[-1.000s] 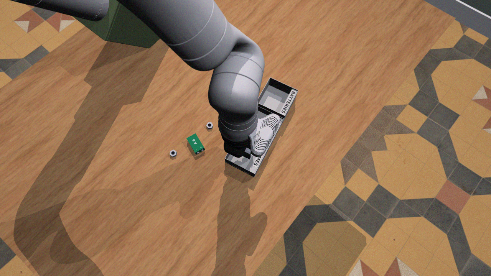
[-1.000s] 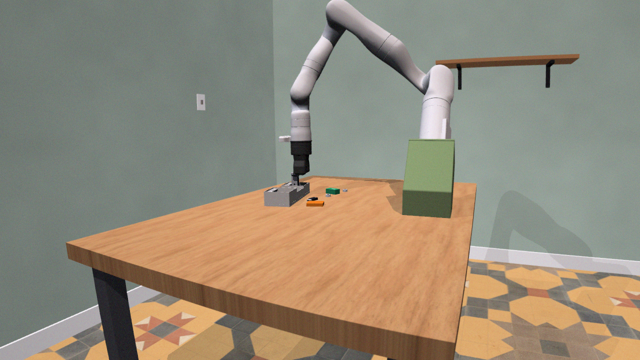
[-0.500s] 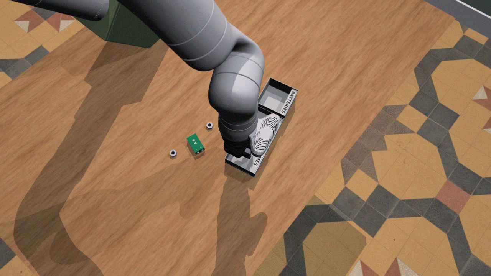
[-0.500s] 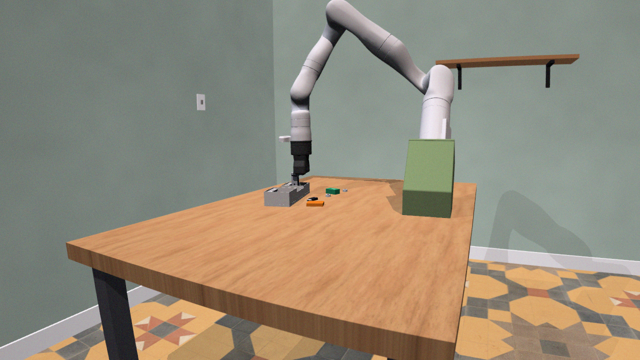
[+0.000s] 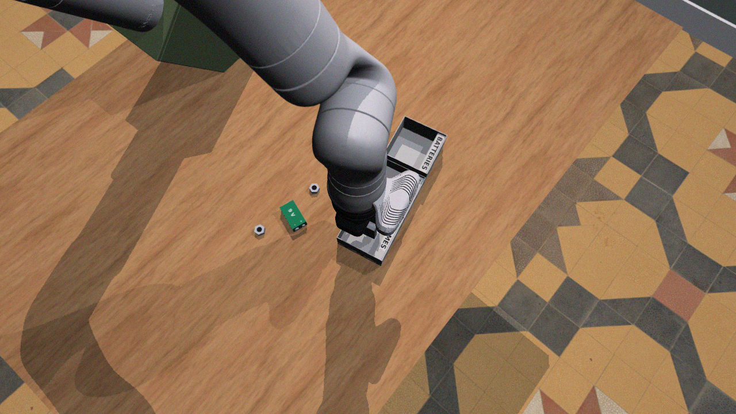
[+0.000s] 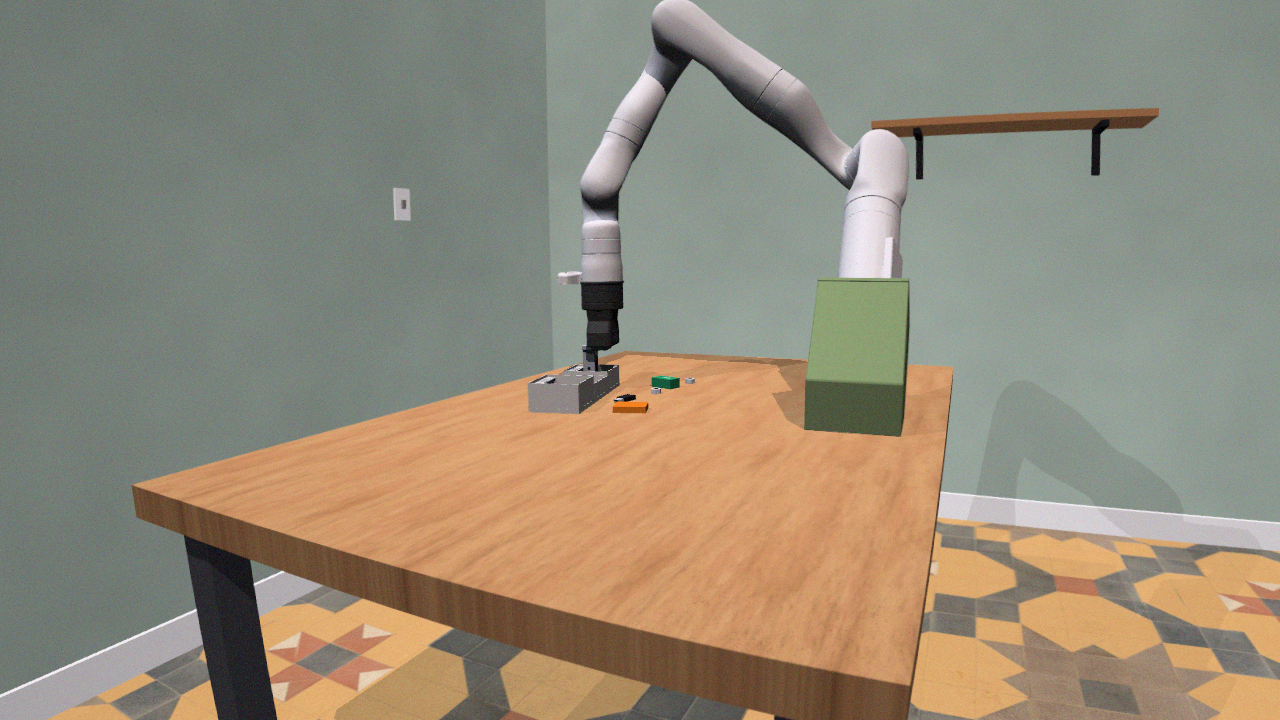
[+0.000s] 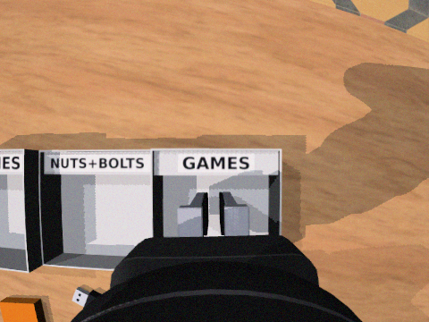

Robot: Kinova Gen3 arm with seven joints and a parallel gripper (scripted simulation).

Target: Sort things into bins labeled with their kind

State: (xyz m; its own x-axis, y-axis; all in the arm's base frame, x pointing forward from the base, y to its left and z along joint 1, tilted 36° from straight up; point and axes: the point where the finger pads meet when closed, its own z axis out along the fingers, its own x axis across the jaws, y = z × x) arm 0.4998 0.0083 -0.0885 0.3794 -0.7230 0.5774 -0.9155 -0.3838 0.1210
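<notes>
The bin row lies 3 cm behind my hand, 8 cm to the left of it and 1 cm below it. Round my hand: black USB stick (12 cm behind, 6 cm to the left, 3 cm below); then flat orange box (17 cm behind, 12 cm to the left, 3 cm below); then green 9 v battery (10 cm behind, 9 cm to the right, 3 cm below).
</notes>
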